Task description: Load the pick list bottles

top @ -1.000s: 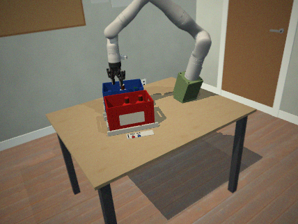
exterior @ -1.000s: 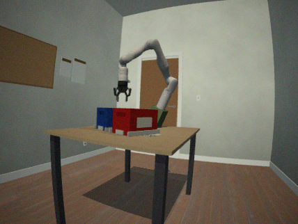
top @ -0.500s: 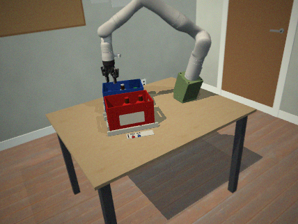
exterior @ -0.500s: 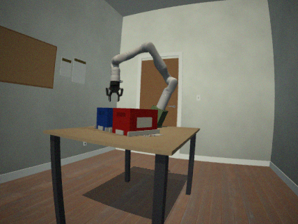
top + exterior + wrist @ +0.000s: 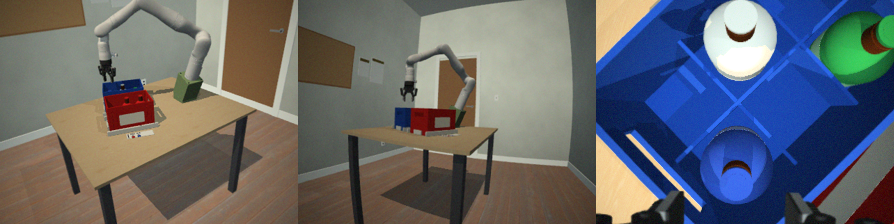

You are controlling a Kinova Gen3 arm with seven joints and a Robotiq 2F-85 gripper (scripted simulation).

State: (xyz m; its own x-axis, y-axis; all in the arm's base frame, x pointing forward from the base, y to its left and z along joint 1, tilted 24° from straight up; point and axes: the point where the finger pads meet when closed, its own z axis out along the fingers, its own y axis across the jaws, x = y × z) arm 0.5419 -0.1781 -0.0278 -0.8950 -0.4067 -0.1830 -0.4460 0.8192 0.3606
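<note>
My hand is 150 mm above the blue-label bottle. Also, from my hand: blue crate 160 mm below, 100 mm behind, 10 mm to the right; green-label bottle 160 mm behind, 150 mm below, 60 mm to the left; white-label bottle 150 mm below, 110 mm behind, 60 mm to the right.
</note>
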